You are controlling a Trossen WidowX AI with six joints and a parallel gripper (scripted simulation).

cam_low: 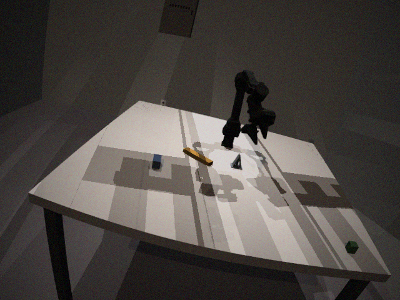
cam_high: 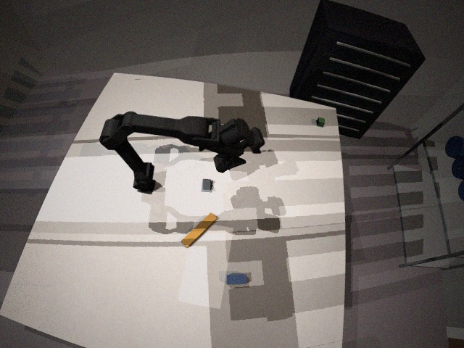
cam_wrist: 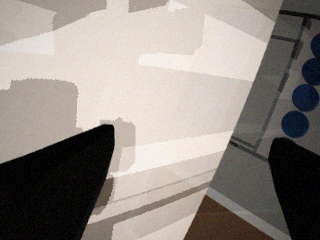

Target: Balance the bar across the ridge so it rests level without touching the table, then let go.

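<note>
The bar lies 240 mm to the right of my gripper tip, 190 mm below it and 140 mm behind it. Round my gripper tip: blue block 390 mm to the right, 190 mm below, 20 mm ahead; then green cube 400 mm to the left, 340 mm ahead, 190 mm below.
</note>
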